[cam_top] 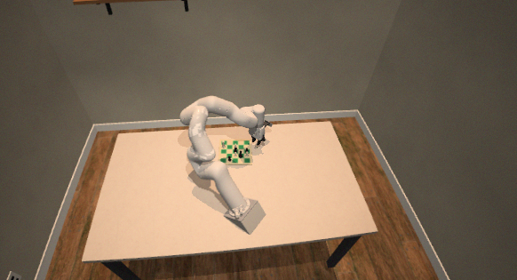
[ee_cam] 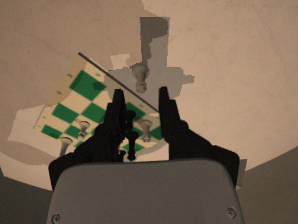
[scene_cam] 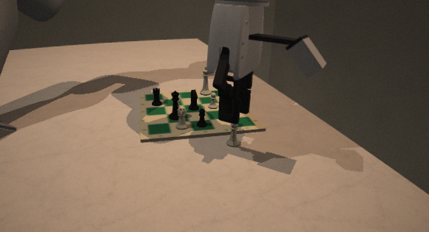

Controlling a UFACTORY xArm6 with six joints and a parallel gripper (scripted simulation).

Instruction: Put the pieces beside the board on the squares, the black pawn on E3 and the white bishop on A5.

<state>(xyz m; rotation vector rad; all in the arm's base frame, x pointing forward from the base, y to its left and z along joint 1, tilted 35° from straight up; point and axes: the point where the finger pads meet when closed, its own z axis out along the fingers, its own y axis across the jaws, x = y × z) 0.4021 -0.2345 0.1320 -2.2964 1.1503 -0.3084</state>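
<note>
The white bishop lies 220 mm to the left of my hand, 30 mm below it and 30 mm ahead of it. The rest, counted from my hand: black bishop (140 mm to the left, 50 mm below, 20 mm behind); then black pawn (70 mm to the left, 50 mm below, 30 mm behind); then chessboard (140 mm to the left, 70 mm below, 20 mm behind).
</note>
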